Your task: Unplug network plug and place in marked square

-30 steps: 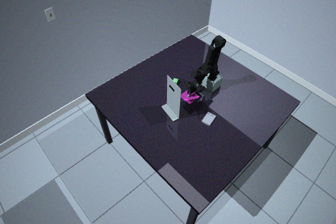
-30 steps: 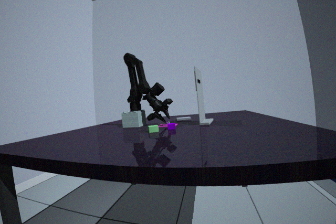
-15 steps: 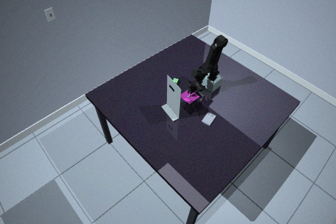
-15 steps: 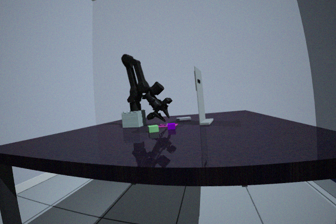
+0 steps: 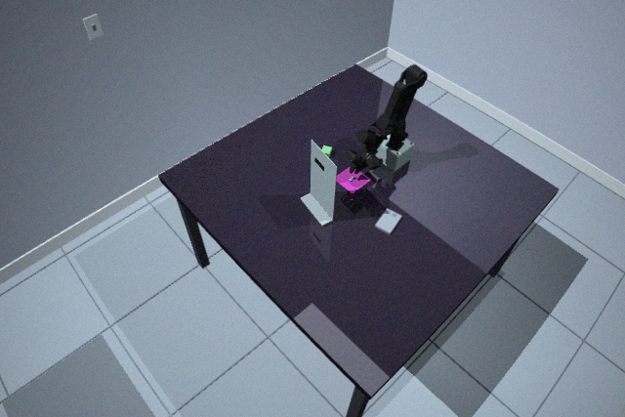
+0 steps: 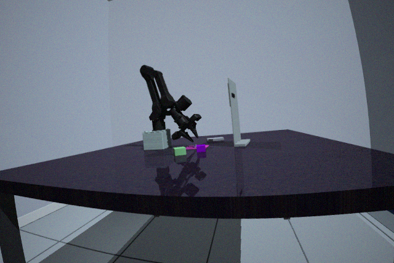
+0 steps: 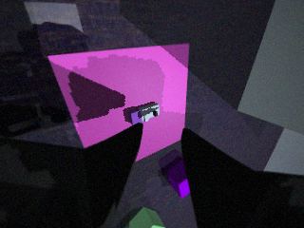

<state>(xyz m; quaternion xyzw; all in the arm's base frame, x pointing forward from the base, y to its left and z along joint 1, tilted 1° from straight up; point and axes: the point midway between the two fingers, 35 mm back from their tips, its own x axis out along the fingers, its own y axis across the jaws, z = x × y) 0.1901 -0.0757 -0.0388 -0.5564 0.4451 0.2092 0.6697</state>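
My gripper tip is now 3 cm above the purple network plug. Also, from my gripper tip: green block: 18 cm to the right, 6 cm behind, 2 cm below; purple block: 14 cm to the right, 3 cm ahead, 2 cm below; magenta marked square: 4 cm below.
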